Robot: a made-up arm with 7 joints.
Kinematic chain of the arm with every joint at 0, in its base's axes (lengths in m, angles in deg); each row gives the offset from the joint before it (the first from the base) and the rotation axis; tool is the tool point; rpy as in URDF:
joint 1: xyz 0 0 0.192 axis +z
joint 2: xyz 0 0 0 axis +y
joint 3: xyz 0 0 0.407 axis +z
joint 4: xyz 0.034 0 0 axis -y
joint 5: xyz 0.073 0 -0.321 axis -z
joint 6: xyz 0 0 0 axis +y
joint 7: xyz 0.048 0 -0.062 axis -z
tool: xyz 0 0 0 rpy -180 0 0
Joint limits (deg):
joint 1: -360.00..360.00
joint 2: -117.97..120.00
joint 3: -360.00..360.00
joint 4: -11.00..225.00
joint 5: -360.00..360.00
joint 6: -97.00..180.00
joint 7: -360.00..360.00
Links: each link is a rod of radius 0.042 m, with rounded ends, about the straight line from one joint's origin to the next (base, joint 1, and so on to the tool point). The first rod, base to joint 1, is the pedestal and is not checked.
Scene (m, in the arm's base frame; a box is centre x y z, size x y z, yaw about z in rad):
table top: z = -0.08
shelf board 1: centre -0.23 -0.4 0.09 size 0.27 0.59 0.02 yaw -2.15
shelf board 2: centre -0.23 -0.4 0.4 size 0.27 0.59 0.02 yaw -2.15
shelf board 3: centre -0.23 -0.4 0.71 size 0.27 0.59 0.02 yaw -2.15
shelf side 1: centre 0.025 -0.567 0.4 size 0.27 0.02 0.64 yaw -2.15
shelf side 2: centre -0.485 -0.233 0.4 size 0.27 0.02 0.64 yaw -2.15
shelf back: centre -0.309 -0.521 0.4 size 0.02 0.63 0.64 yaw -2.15
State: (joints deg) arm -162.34 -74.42 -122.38 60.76 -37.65 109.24 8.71
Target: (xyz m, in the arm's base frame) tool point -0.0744 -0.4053 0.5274
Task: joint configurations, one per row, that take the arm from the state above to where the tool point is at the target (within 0.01 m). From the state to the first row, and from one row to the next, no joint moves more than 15 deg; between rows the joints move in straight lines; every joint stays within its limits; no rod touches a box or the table.
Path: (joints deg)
1: -175.52 -59.72 -133.76 60.95 -38.80 111.42 8.71
2: -188.70 -45.01 -145.14 61.14 -39.96 113.59 8.71
3: -201.88 -30.31 -156.53 61.34 -41.11 115.77 8.71
4: -215.06 -15.60 -167.91 61.53 -42.27 117.95 8.71
5: -228.24 -0.90 -179.29 61.72 -43.42 120.12 8.71
6: -241.41 13.81 -190.67 61.91 -44.57 122.30 8.71
7: -245.78 3.47 -197.53 71.18 -47.88 118.90 8.71
8: -250.16 -6.87 -204.38 80.44 -51.18 115.51 8.71

